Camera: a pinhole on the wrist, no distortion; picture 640 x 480 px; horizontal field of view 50.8 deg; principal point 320.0 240.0 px. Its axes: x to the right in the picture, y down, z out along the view. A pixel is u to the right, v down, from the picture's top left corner.
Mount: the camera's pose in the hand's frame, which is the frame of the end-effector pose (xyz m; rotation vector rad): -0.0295 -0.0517 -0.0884 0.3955 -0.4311 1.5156
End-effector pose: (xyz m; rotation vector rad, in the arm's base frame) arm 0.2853 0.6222 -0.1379 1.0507 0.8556 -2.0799
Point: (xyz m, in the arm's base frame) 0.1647 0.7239 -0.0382
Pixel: 83 323
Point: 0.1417 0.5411 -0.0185
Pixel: 581 181
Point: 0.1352 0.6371 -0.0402
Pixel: 349 179
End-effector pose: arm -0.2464 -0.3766 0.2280 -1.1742 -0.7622 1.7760
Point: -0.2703 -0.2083 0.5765
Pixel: 43 141
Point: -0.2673 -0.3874 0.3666
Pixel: 463 357
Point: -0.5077 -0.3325 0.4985
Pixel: 512 209
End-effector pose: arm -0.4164 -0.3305 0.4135 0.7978 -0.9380 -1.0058
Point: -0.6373 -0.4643 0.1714
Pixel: 40 142
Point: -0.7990 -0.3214 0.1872
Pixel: 229 421
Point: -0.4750 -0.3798 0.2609
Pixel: 33 116
